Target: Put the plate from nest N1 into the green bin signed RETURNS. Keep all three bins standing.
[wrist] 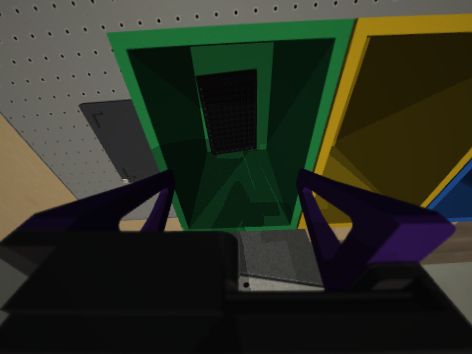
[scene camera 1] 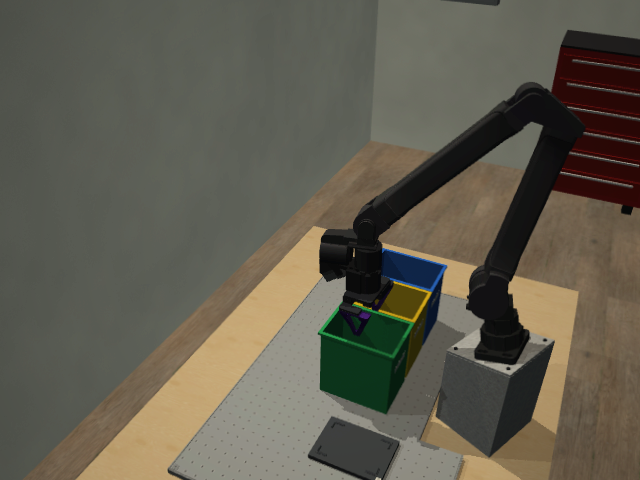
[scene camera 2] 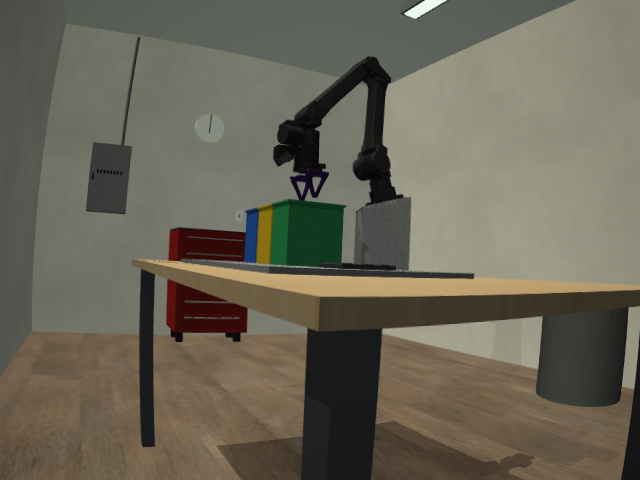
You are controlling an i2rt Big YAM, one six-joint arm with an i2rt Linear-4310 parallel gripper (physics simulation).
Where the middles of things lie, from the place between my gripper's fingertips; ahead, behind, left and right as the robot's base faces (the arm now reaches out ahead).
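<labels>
Distances from my hand: dark grey nest point(wrist: 121, 135), 18 cm to the left, 8 cm behind, 19 cm below; yellow bin point(scene camera 1: 405, 302), 13 cm to the right, 1 cm ahead, 10 cm below; black well plate point(wrist: 229, 100), 1 cm behind, 1 cm to the left, 17 cm below. The green bin point(scene camera 1: 369, 370) is 10 cm below my hand.
</labels>
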